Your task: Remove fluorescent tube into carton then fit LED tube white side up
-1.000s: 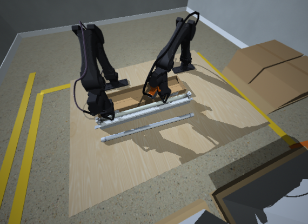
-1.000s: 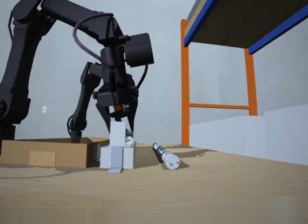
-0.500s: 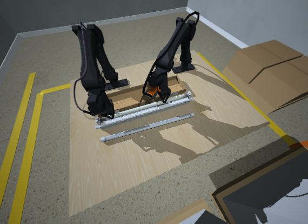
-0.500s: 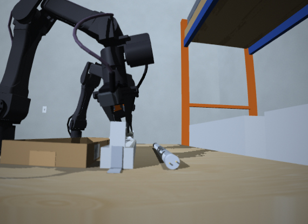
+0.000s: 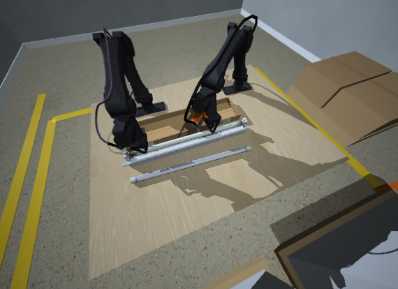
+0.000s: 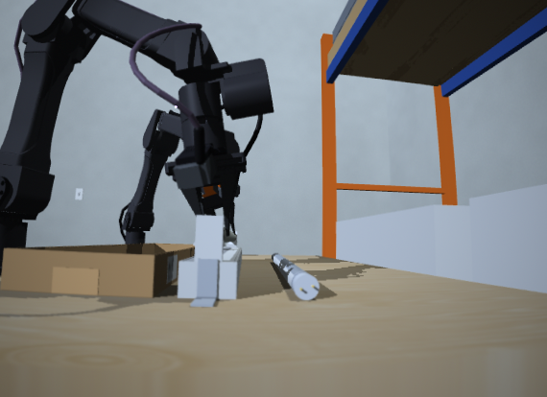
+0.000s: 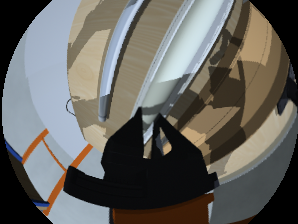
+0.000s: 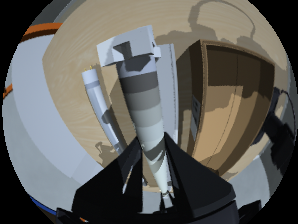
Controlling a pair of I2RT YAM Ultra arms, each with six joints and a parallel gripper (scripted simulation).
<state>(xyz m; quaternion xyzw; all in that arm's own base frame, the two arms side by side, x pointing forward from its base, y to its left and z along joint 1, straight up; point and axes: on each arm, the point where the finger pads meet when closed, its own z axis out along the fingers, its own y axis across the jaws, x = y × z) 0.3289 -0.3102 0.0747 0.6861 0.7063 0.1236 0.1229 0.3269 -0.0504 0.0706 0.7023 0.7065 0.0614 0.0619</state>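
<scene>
Right now my left hand is 12 cm to the left of the old fluorescent tube and 1 cm above it. Round my left hand: brown carton 14 cm behind, 11 cm to the right, 5 cm below; white fixture 12 cm to the right, 2 cm below; LED tube 13 cm to the right, 12 cm ahead, 6 cm below.
</scene>
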